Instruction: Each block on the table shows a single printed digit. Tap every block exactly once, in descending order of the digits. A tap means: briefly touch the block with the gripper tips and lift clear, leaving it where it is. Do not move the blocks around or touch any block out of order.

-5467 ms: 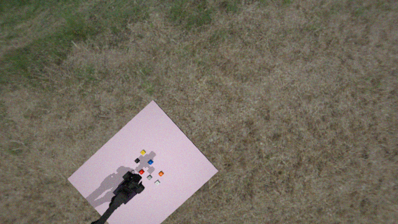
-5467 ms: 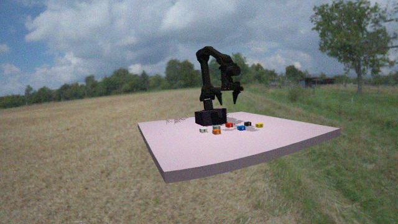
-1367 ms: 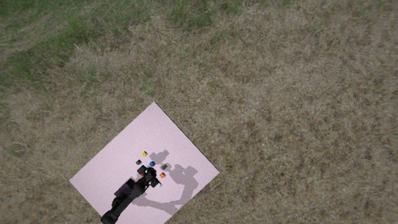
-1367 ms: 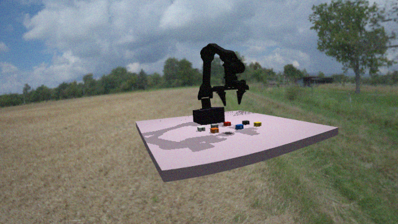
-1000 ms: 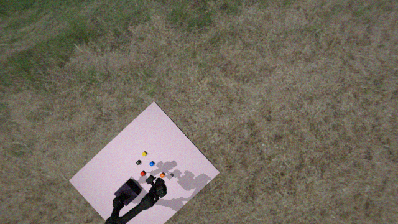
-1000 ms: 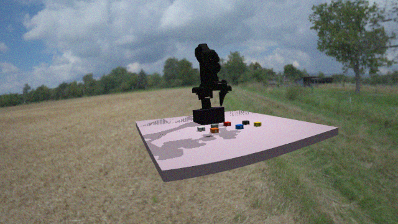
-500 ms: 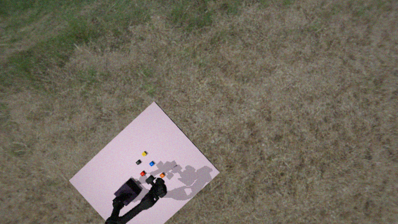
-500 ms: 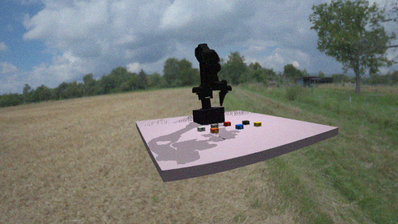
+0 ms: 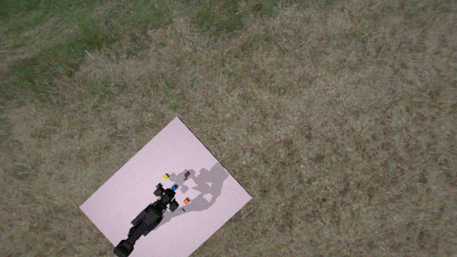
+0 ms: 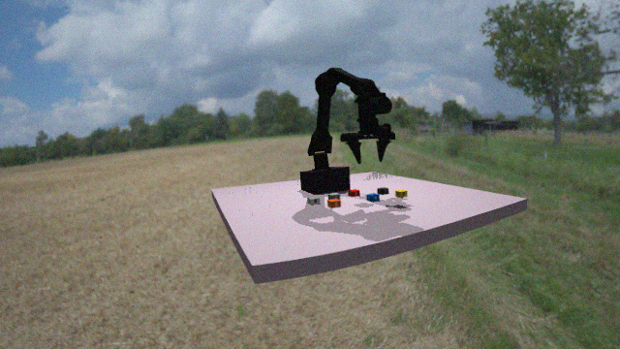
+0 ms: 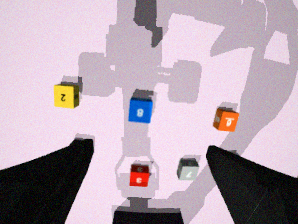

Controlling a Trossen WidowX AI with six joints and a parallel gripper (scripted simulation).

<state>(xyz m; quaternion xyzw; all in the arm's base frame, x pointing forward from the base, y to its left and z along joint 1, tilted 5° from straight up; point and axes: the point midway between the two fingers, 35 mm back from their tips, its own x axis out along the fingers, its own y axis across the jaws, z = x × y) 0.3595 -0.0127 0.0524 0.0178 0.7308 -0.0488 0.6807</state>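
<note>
The blue block is 10 mm to the left of my gripper tip and 120 mm below it. From my gripper tip the other things lie so: red block (130 mm behind, 10 mm to the left, 120 mm below); yellow block (20 mm ahead, 120 mm to the left, 120 mm below); black block (70 mm behind, 110 mm to the left, 120 mm below).
</note>
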